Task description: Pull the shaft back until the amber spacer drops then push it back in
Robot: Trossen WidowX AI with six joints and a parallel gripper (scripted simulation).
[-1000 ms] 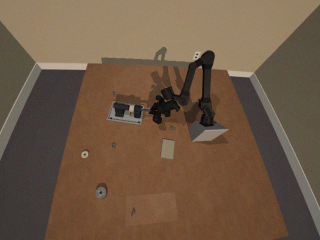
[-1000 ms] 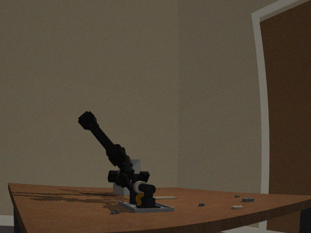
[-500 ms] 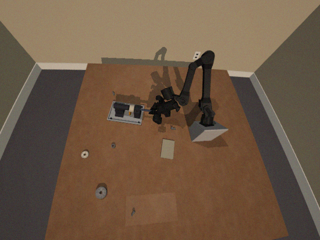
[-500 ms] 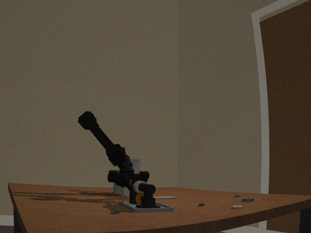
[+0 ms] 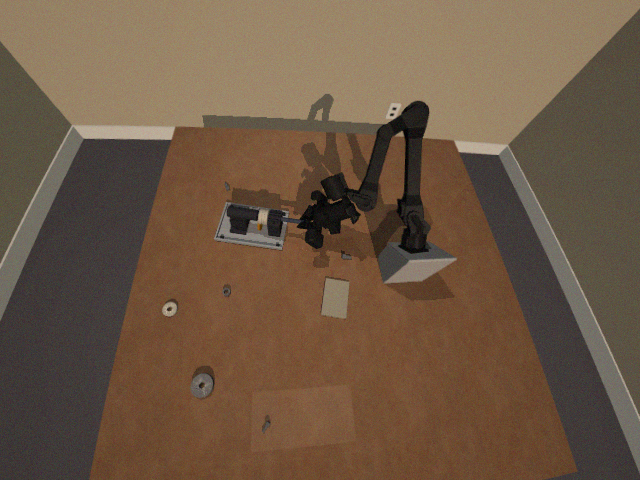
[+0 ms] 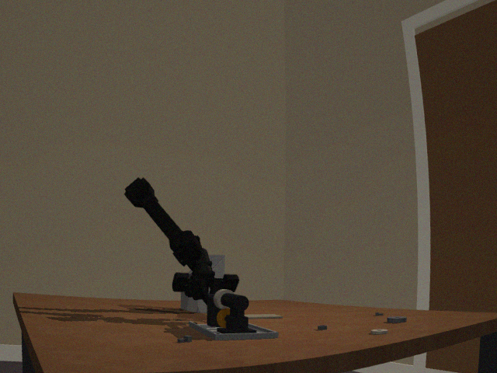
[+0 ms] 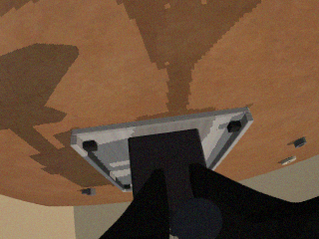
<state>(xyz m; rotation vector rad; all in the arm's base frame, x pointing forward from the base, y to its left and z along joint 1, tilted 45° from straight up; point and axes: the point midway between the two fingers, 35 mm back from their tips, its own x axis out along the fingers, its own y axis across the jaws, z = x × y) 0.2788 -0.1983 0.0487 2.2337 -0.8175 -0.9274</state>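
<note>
The pale spacer is 110 mm ahead of my gripper tip, 30 mm to the right of it and 20 mm above it. Round my gripper tip: thin shaft: 40 mm ahead, 10 mm to the right, 20 mm above; then amber spacer: 120 mm ahead, 40 mm to the right, 20 mm below; then flat pale plate: 80 mm behind, 250 mm to the left, 50 mm below.
</note>
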